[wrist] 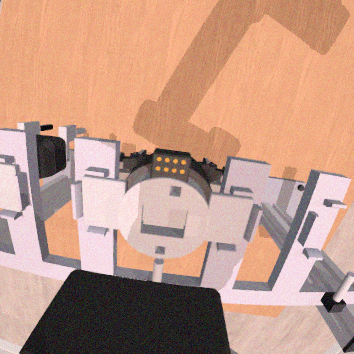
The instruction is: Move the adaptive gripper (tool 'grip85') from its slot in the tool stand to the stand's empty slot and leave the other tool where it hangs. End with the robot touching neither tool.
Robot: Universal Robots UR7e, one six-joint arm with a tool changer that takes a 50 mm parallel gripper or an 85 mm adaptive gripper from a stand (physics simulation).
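Places are measured from the arm's base along level axes (x ahead, y down, z left), in metres.
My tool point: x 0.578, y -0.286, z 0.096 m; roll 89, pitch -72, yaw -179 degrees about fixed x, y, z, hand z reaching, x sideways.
Note:
Ahead of a thing's pixels: the offset from my tool point to its top centre. "spot": to the spot under its first point. Level surfaces: height alone.
The adaptive gripper (169,156) hangs in the middle slot of the tool stand (97,255). Its pale round coupling plate {spot: dx +0.002, dy +0.090, dz -0.019 m} (135,212) faces the camera, with side plates over two posts and a black contact block (171,164) on its far edge. Its dark finger linkages show spread apart on both sides beyond the plate; the fingers look open, with nothing seen between them, though the body hides much of that space. The black wrist part (130,315) at the bottom appears apart from the plate. At the right edge, a post {spot: dx -0.024, dy +0.108, dz +0.109 m} (297,235) with bare clips borders a slot that shows no tool.
At the left edge, a pale side plate {spot: dx +0.037, dy +0.102, dz -0.119 m} (9,187) and a black part {spot: dx +0.040, dy +0.189, dz -0.138 m} (51,156) show, apparently of the other tool. A light peg {spot: dx +0.000, dy +0.096, dz +0.186 m} (344,287) on a black block stands at the lower right. Another peg {spot: dx +0.047, dy +0.095, dz +0.016 m} (158,270) stands below the coupling plate. The arm's shadow falls on the wooden table {dy +0.390 m} (75,60).

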